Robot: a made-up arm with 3 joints. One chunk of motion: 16 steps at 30 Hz.
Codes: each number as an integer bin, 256 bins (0 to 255) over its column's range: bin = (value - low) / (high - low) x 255, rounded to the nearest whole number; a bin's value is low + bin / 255 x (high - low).
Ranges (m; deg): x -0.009..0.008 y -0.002..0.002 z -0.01..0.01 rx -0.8..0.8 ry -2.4..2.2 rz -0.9..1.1
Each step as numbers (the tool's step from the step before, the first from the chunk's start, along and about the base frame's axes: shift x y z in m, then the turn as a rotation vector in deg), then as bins.
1 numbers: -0.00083 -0.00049 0.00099 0.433 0.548 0.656
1 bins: 123 96 140 197 163 198
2 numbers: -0.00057 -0.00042 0.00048 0.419 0.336 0.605
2 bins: 126 101 134 194 152 192
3 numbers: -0.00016 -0.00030 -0.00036 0.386 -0.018 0.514
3 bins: 133 108 123 189 132 180
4 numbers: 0.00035 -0.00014 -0.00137 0.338 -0.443 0.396
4 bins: 140 119 110 181 108 165
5 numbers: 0.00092 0.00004 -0.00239 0.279 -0.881 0.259
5 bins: 149 130 97 172 84 148
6 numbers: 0.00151 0.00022 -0.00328 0.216 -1.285 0.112
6 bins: 158 142 86 162 62 129
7 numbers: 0.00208 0.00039 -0.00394 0.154 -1.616 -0.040
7 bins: 166 152 77 152 43 110
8 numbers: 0.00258 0.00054 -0.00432 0.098 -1.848 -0.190
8 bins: 174 162 72 143 31 91
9 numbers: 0.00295 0.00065 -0.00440 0.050 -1.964 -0.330
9 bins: 179 169 71 135 24 73
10 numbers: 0.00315 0.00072 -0.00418 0.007 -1.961 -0.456
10 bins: 182 173 74 129 24 57
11 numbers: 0.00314 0.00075 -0.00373 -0.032 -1.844 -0.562
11 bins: 182 175 80 122 31 43
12 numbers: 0.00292 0.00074 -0.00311 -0.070 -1.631 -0.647
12 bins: 179 175 88 116 43 32
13 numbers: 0.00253 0.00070 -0.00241 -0.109 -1.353 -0.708
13 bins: 173 172 97 110 58 24
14 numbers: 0.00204 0.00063 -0.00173 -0.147 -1.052 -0.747
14 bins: 166 168 105 104 75 20
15 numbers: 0.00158 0.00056 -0.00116 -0.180 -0.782 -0.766
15 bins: 159 163 113 99 90 17
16 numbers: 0.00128 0.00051 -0.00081 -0.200 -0.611 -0.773
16 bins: 154 160 117 96 99 16
